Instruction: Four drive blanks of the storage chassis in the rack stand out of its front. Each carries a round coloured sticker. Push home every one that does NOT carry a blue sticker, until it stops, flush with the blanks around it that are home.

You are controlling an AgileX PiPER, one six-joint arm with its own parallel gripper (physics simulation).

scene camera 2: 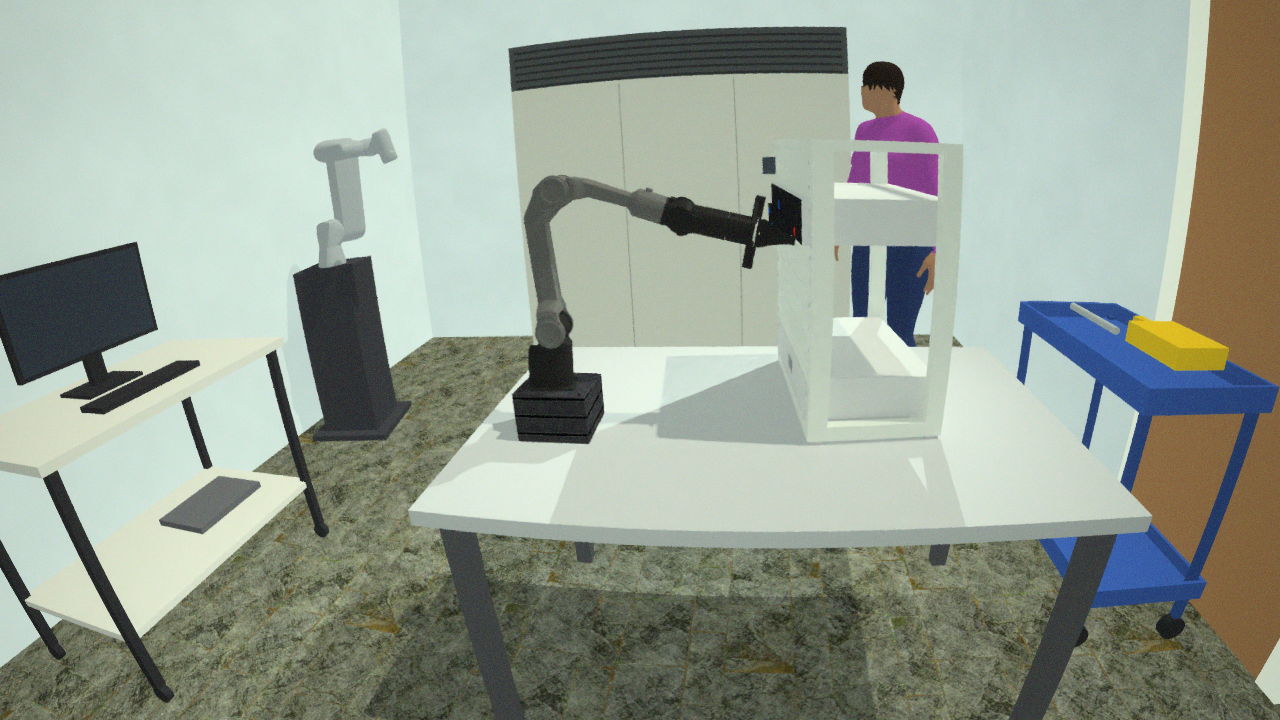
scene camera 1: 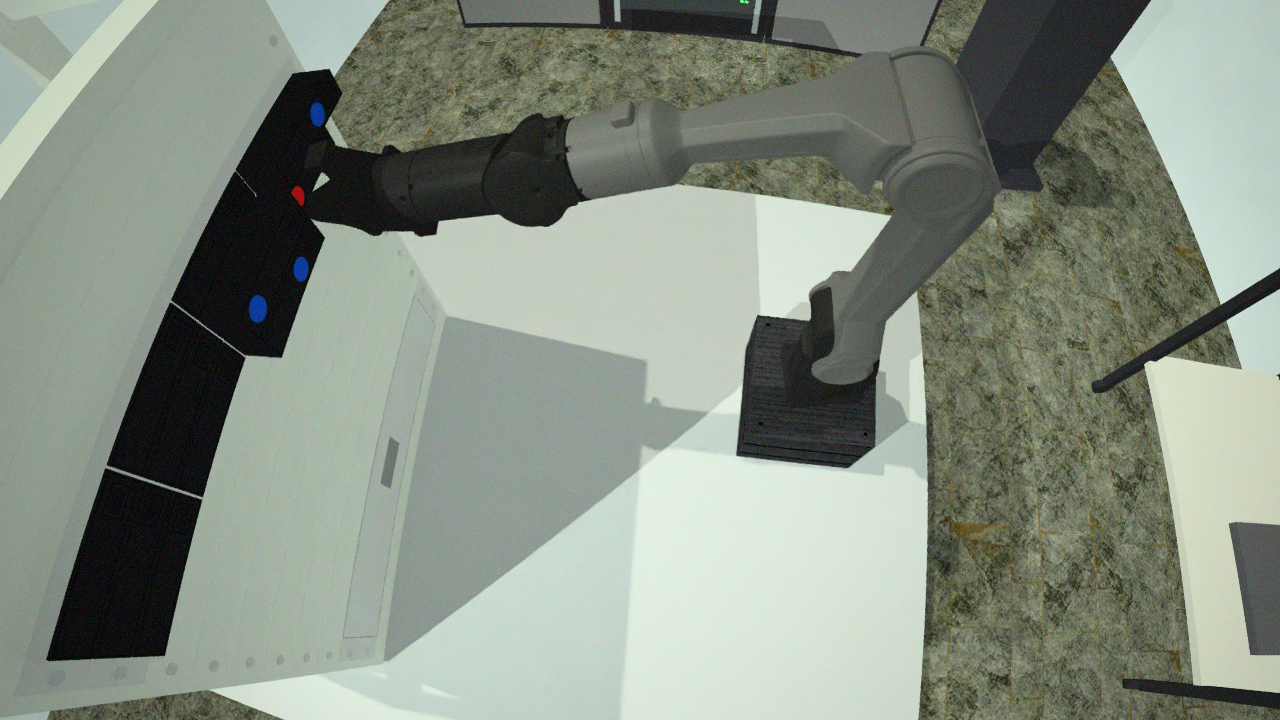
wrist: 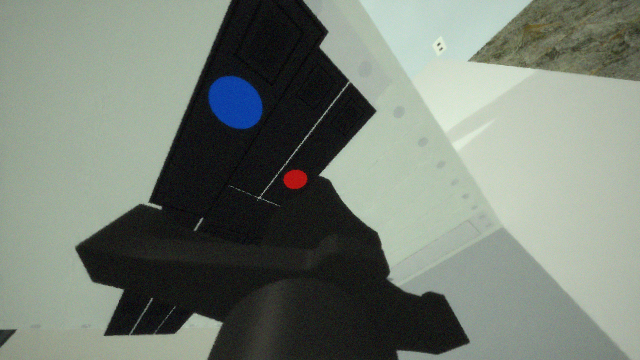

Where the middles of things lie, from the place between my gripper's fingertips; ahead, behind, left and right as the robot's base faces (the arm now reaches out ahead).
The white rack [scene camera 2: 836, 368] is 160 mm ahead of my hand, 130 mm to the left of it and 90 mm below it.
